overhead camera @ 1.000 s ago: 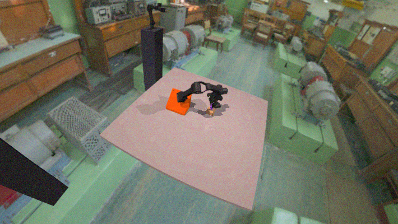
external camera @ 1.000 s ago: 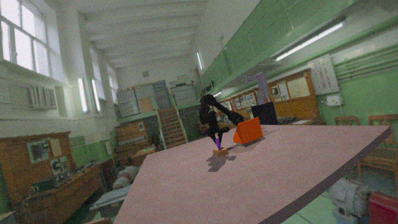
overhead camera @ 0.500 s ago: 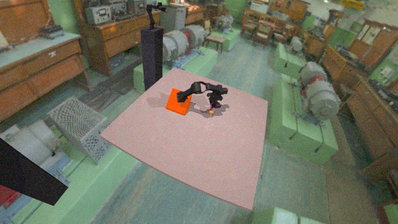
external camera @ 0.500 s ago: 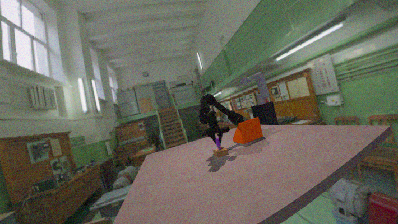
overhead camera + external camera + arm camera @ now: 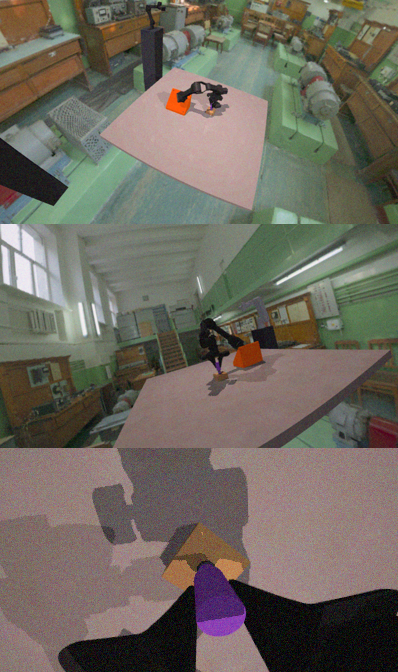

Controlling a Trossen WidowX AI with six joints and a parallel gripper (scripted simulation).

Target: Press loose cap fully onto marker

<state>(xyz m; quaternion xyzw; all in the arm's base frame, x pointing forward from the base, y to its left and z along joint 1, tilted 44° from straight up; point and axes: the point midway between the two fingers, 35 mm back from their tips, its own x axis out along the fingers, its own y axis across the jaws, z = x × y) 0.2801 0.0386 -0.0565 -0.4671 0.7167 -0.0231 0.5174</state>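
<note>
Right now the purple cap is 10 mm above my gripper tip.
</note>
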